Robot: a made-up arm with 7 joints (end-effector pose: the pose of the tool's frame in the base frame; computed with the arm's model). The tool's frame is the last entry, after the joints.
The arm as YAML. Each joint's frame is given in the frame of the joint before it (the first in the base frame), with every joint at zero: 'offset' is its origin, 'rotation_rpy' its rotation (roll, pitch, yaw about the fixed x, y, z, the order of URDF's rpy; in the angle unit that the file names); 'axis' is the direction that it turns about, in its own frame. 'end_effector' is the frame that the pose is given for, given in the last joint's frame.
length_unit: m
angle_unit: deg
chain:
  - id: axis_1
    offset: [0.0, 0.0, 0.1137]
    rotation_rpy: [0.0, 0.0, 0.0]
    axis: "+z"
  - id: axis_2
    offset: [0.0, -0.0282, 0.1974]
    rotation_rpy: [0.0, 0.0, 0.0]
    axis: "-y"
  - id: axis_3
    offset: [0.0, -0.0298, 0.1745]
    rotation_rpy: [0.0, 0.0, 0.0]
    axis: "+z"
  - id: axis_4
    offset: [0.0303, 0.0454, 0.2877]
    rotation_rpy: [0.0, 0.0, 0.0]
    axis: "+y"
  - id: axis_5
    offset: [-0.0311, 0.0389, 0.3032]
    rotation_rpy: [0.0, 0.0, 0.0]
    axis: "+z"
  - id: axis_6
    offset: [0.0, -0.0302, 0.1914]
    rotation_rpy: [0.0, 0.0, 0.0]
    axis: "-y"
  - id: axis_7
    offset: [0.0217, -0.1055, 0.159]
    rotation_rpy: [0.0, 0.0, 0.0]
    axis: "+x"
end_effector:
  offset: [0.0, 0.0, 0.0]
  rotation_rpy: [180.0, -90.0, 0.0]
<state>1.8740 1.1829 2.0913 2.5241 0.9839 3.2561 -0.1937</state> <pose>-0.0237 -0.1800 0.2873 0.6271 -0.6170 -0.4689</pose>
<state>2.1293 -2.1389 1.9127 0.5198 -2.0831 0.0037 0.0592</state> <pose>-0.6376 0.8289 -0.1192 0.7867 2.7160 -0.1853</pose>
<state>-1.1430 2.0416 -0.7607 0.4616 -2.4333 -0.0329 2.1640</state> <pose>-0.5224 0.9771 0.0389 2.9874 0.2203 0.0926</pose>
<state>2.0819 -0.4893 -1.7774 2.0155 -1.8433 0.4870 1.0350</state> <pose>0.5722 0.5239 0.5763 1.1208 0.3240 1.1062</pose>
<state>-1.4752 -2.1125 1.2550 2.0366 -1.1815 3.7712 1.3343</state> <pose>0.3385 -0.2437 -0.0422 0.9366 0.7889 -1.3398</pose>
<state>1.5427 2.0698 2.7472 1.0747 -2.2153 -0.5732 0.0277</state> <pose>-0.0656 -0.5926 -0.5494 0.7723 0.6085 -2.2793</pose>
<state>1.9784 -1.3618 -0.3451 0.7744 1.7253 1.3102 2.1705</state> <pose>-0.0907 0.8887 0.0160 -1.7011 1.8548 1.3263</pose>
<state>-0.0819 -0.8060 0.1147 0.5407 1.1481 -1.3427 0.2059</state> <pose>0.8811 0.0924 0.5846 -1.8854 -0.8409 1.2019</pose>
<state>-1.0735 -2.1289 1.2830 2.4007 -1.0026 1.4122 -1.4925</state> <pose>0.5407 0.0993 0.1749 -0.9777 -1.3093 -1.6331</pose>
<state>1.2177 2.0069 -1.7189 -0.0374 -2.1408 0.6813 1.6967</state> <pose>-0.3775 -1.0212 0.0674 -0.1437 -2.4821 0.1973</pose>
